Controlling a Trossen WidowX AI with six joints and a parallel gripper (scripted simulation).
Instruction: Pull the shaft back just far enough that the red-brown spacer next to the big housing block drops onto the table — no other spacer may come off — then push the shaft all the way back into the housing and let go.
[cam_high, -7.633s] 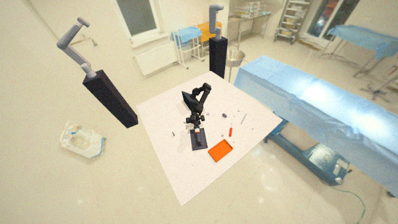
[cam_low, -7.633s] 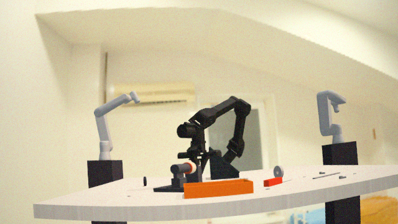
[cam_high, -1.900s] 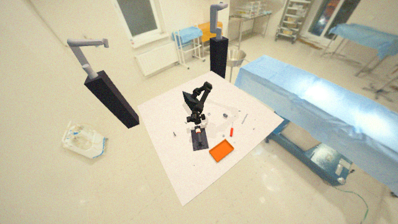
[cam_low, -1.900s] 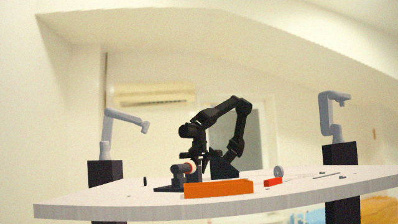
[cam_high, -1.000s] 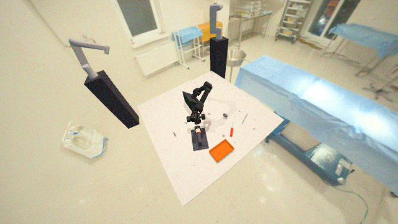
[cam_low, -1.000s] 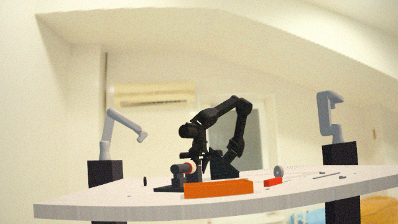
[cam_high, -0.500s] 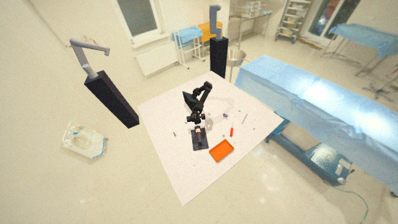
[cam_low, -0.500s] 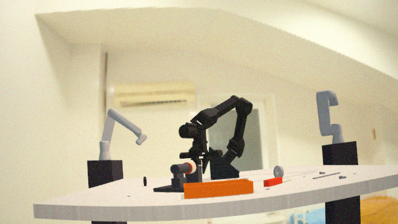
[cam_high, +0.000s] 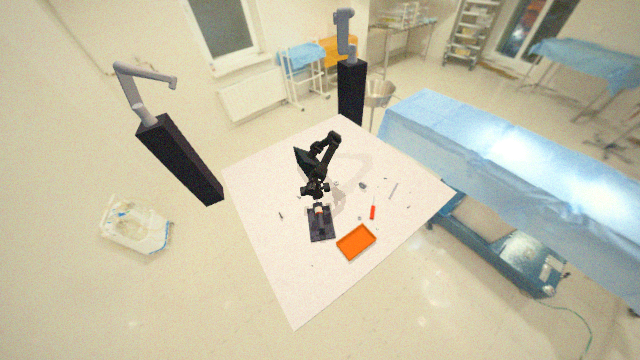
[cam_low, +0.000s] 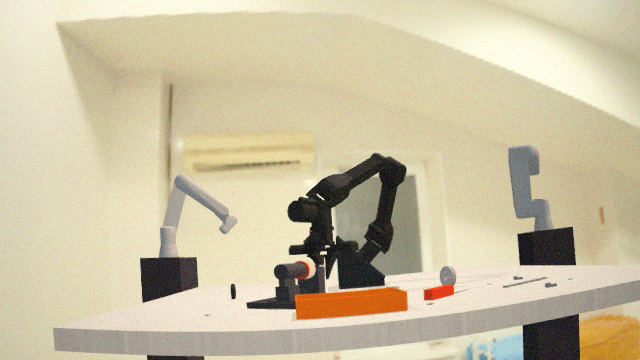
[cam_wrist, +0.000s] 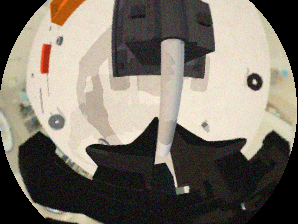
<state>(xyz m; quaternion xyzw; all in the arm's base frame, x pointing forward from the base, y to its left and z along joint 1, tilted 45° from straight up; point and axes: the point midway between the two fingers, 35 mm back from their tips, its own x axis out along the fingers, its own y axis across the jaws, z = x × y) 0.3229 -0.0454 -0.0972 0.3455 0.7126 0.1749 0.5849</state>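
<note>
Right now my gripper tip is 80 mm short of the grey shaft, 30 mm below it and 20 mm to the left of it. The rest, counted from my gripper tip: round grey disc 330 mm to the left, 60 mm ahead, 20 mm below; red-brown spacer 140 mm ahead, 40 mm to the right, 30 mm above; small black ring 260 mm to the right, 20 mm below, 10 mm ahead.
</note>
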